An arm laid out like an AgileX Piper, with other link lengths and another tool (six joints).
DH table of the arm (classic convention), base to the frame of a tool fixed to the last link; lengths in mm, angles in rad. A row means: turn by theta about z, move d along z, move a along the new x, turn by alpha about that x. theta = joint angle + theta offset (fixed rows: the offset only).
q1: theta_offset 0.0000; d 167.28; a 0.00; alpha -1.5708
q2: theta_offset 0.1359; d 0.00; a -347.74; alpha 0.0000
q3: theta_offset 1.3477; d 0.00; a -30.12; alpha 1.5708
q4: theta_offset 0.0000; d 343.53; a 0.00; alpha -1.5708
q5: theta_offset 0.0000; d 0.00; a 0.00; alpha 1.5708
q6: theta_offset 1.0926; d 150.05; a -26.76; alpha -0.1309
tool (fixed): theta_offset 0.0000; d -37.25; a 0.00; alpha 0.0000
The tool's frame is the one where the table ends.
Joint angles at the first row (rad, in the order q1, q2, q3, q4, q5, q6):
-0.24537 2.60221 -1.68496 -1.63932 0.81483 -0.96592
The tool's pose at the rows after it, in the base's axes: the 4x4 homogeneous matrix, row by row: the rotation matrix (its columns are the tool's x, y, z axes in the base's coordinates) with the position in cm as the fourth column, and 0 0 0 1 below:
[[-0.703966 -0.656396 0.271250 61.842], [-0.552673 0.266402 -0.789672 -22.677], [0.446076 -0.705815 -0.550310 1.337], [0 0 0 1]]
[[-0.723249 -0.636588 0.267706 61.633], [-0.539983 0.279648 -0.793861 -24.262], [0.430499 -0.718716 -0.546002 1.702], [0 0 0 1]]
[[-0.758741 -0.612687 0.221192 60.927], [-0.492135 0.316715 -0.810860 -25.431], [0.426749 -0.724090 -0.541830 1.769], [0 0 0 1]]
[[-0.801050 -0.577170 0.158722 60.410], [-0.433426 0.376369 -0.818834 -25.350], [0.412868 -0.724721 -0.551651 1.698], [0 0 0 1]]
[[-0.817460 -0.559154 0.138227 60.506], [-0.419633 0.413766 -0.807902 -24.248], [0.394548 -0.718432 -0.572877 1.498], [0 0 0 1]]
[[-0.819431 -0.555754 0.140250 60.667], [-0.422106 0.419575 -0.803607 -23.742], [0.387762 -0.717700 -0.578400 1.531], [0 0 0 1]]
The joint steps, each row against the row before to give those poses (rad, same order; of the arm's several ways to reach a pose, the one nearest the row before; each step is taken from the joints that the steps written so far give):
-0.01504 -0.00001 -0.00872 -0.06804 -0.03187 0.06087
-0.02552 0.00000 -0.00972 -0.01123 -0.00832 0.01565
-0.01408 -0.00001 0.00003 0.03165 0.03486 0.00447
0.00803 0.00001 -0.00003 0.07648 0.05093 0.00109
0.01964 0.00000 0.00000 0.05641 0.01387 -0.00006
0.00836 -0.00135 0.00001 0.01164 0.00000 0.00112

